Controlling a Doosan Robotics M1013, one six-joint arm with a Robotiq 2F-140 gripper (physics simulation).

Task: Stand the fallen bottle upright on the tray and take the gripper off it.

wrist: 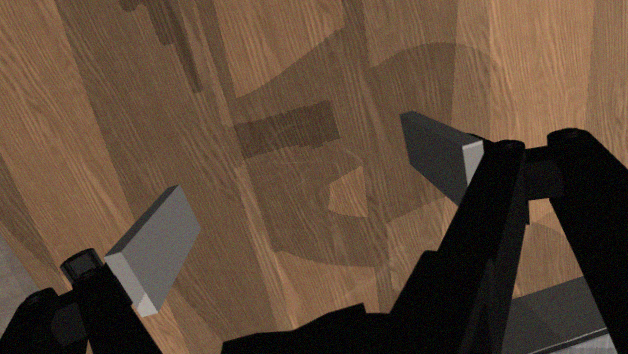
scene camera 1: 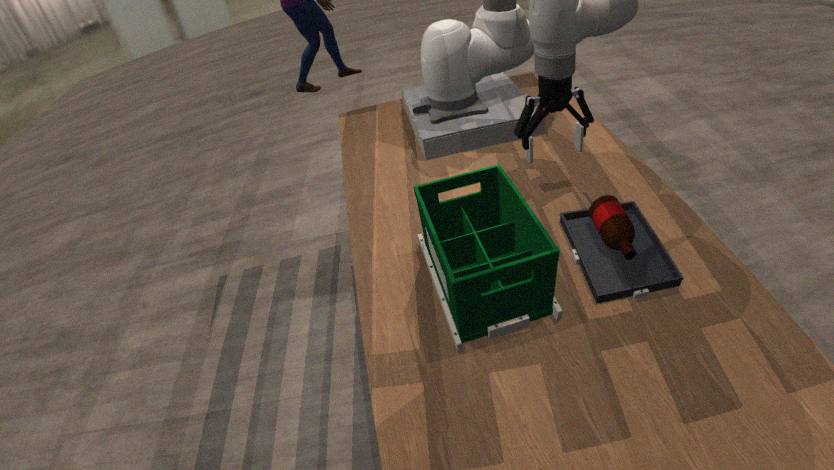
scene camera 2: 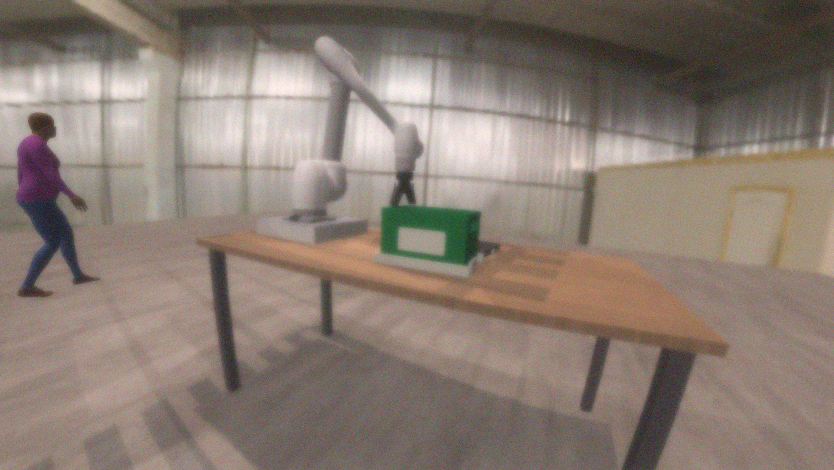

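Note:
The gripper is there in the pictures, and the wrist view has it as well. They also show a brown bottle.

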